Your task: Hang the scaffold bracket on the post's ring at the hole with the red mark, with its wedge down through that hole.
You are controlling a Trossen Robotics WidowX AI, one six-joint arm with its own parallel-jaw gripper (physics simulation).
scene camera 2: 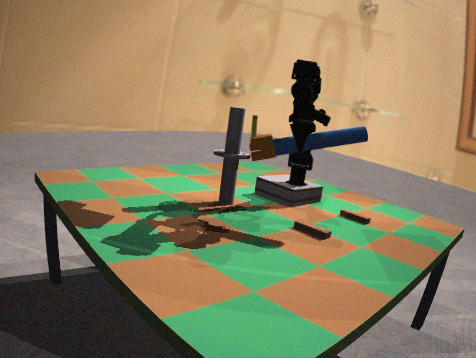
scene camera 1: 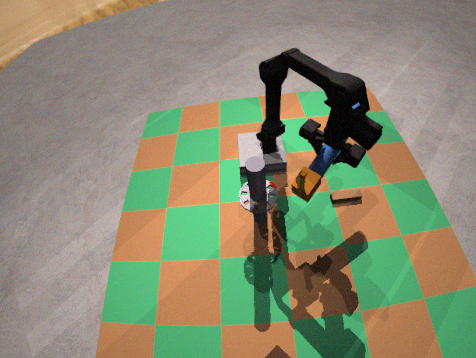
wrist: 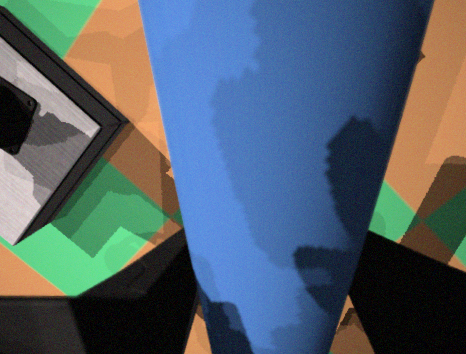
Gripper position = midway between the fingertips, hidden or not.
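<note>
My gripper is visible in scene camera 1 [scene camera 1: 325, 159], in scene camera 2 [scene camera 2: 298, 150] and in the wrist view [wrist: 265, 230]. Scaffold bracket [scene camera 2: 340, 137]: the bracket is also visible in scene camera 1 [scene camera 1: 324, 159] and in the wrist view [wrist: 279, 128]. A grey post [scene camera 2: 236, 116] appears in scene camera 1 too [scene camera 1: 255, 166].
</note>
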